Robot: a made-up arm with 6 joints. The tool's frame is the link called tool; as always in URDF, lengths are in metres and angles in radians.
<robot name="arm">
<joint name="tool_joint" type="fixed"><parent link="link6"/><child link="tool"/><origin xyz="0 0 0" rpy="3.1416 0 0"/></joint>
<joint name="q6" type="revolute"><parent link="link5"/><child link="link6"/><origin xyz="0.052 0 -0.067"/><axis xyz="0 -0.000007 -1"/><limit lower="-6.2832" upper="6.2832"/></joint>
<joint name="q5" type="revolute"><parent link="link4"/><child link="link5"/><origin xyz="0 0 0"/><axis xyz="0 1 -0.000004"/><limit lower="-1.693" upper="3.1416"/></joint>
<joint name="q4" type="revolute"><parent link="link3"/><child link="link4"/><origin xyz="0.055 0 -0.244"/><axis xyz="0 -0.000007 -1"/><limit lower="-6.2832" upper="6.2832"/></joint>
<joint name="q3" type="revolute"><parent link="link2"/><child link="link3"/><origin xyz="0.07 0 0.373"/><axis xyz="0 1 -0.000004"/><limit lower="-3.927" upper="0.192"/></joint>
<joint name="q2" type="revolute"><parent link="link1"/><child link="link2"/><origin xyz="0 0 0"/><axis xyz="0 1 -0.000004"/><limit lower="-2.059" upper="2.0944"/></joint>
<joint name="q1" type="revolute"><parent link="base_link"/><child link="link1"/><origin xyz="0 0 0.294"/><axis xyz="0 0 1"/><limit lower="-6.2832" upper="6.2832"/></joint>
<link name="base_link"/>
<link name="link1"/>
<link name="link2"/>
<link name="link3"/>
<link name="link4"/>
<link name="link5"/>
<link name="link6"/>
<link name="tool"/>
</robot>
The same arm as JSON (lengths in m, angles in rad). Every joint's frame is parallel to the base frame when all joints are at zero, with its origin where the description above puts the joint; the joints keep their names.
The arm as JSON. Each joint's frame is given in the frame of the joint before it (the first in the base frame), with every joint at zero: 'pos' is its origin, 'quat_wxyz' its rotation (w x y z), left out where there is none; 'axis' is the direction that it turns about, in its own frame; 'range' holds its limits. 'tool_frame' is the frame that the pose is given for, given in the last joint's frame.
{"length_unit": "m", "angle_unit": "rad", "joints": [{"joint": "q1", "pos": [0.0, 0.0, 0.294], "axis": [0.0, 0.0, 1.0], "range": [-6.2832, 6.2832]}, {"joint": "q2", "pos": [0.0, 0.0, 0.0], "axis": [0.0, 1.0, 0.0], "range": [-2.059, 2.0944]}, {"joint": "q3", "pos": [0.07, 0.0, 0.373], "axis": [0.0, 1.0, 0.0], "range": [-3.927, 0.192]}, {"joint": "q4", "pos": [0.055, 0.0, -0.244], "axis": [0.0, 0.0, -1.0], "range": [-6.2832, 6.2832]}, {"joint": "q5", "pos": [0.0, 0.0, 0.0], "axis": [0.0, 1.0, 0.0], "range": [-1.693, 3.1416]}, {"joint": "q6", "pos": [0.052, 0.0, -0.067], "axis": [0.0, 0.0, -1.0], "range": [-6.2832, 6.2832]}], "tool_frame": {"pos": [0.0, 0.0, 0.0], "quat_wxyz": [0.000004, -1.0, 0.0, 0.0]}}
